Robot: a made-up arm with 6 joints. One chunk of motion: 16 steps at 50 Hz.
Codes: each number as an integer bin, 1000 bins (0 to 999) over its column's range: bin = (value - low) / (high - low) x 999, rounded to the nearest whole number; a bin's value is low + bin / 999 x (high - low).
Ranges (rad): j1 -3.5..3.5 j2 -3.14..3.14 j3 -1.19..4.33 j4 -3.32..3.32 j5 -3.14..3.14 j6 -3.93..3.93
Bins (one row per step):
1: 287 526 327 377 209 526
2: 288 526 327 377 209 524
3: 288 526 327 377 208 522
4: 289 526 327 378 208 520
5: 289 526 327 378 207 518
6: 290 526 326 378 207 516
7: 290 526 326 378 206 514
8: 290 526 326 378 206 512
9: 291 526 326 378 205 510
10: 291 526 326 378 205 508
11: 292 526 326 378 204 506
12: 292 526 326 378 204 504
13: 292 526 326 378 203 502
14: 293 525 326 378 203 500
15: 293 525 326 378 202 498
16: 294 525 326 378 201 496
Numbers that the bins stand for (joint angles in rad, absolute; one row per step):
1: -1.4890 0.1666 0.6168 -0.8142 -1.8262 0.2085
2: -1.4820 0.1666 0.6168 -0.8142 -1.8262 0.1928
3: -1.4820 0.1666 0.6168 -0.8142 -1.8325 0.1770
4: -1.4750 0.1666 0.6168 -0.8076 -1.8325 0.1613
5: -1.4750 0.1666 0.6168 -0.8076 -1.8387 0.1456
6: -1.4680 0.1666 0.6113 -0.8076 -1.8387 0.1298
7: -1.4680 0.1666 0.6113 -0.8076 -1.8450 0.1141
8: -1.4680 0.1666 0.6113 -0.8076 -1.8450 0.0983
9: -1.4610 0.1666 0.6113 -0.8076 -1.8513 0.0826
10: -1.4610 0.1666 0.6113 -0.8076 -1.8513 0.0669
11: -1.4540 0.1666 0.6113 -0.8076 -1.8576 0.0511
12: -1.4540 0.1666 0.6113 -0.8076 -1.8576 0.0354
13: -1.4540 0.1666 0.6113 -0.8076 -1.8639 0.0197
14: -1.4469 0.1603 0.6113 -0.8076 -1.8639 0.0039
15: -1.4469 0.1603 0.6113 -0.8076 -1.8702 -0.0118
16: -1.4399 0.1603 0.6113 -0.8076 -1.8765 -0.0275

